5 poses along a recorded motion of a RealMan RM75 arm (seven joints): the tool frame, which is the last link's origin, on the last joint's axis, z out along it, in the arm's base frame.
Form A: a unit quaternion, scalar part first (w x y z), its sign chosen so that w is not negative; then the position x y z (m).
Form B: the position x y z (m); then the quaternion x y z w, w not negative. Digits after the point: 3 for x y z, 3 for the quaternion.
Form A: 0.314 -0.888 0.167 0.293 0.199 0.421 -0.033
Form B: 0.199 0.421 -0.033 -0.888 0.167 0.293 0.314
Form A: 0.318 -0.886 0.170 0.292 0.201 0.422 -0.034
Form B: 0.201 0.422 -0.034 -0.886 0.170 0.292 0.318
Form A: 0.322 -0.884 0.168 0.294 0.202 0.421 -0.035
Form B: 0.202 0.421 -0.035 -0.884 0.168 0.294 0.322
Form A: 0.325 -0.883 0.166 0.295 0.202 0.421 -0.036
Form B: 0.202 0.421 -0.036 -0.883 0.166 0.295 0.325
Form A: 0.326 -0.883 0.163 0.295 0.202 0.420 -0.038
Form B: 0.202 0.420 -0.038 -0.883 0.163 0.295 0.326
